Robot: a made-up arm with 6 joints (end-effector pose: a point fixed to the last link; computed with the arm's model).
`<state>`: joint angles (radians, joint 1 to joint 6).
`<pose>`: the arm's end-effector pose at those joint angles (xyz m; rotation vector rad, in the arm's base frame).
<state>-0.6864 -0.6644 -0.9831 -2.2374 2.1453 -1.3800</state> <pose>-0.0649 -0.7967 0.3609 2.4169 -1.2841 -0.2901</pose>
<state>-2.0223 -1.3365 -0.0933 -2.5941 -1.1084 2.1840</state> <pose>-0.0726 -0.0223 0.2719 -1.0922 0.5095 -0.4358</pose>
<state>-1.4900 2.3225 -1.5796 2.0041 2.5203 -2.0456</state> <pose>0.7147 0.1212 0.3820 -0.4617 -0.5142 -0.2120</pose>
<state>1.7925 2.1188 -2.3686 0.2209 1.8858 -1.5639</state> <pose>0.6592 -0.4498 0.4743 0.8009 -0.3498 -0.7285</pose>
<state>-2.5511 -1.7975 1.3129 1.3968 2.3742 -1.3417</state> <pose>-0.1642 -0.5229 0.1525 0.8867 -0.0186 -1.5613</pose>
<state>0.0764 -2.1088 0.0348 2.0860 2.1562 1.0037</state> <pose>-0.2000 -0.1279 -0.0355 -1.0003 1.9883 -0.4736</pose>
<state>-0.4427 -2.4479 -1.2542 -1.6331 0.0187 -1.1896</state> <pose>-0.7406 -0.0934 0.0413 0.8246 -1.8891 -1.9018</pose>
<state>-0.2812 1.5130 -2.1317 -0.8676 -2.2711 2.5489</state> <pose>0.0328 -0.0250 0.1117 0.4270 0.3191 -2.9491</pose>
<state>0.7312 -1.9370 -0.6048 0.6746 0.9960 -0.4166</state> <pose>0.1732 -0.3003 0.1040 1.4435 0.3119 -0.5454</pose>
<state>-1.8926 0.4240 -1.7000 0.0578 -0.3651 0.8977</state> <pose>0.5427 0.0432 0.6440 -0.1927 -0.0297 -0.9002</pose>
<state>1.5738 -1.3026 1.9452 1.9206 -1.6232 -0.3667</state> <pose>0.0008 0.1116 0.3567 1.8765 -0.2017 0.7035</pose>
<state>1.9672 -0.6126 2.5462 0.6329 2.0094 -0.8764</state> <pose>-0.6281 0.3897 -0.3937 -0.2542 2.8540 0.4631</pose>
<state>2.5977 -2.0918 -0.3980 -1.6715 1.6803 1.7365</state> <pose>-0.2819 -0.3160 0.3140 0.5590 -0.6354 -0.8531</pose>
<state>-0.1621 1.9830 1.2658 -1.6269 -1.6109 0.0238</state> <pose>-0.1800 0.0307 0.2486 0.5684 -2.7714 0.2204</pose>
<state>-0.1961 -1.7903 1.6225 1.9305 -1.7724 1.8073</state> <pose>-0.3903 -0.2823 0.0338 0.3056 -0.0196 -2.0373</pose>
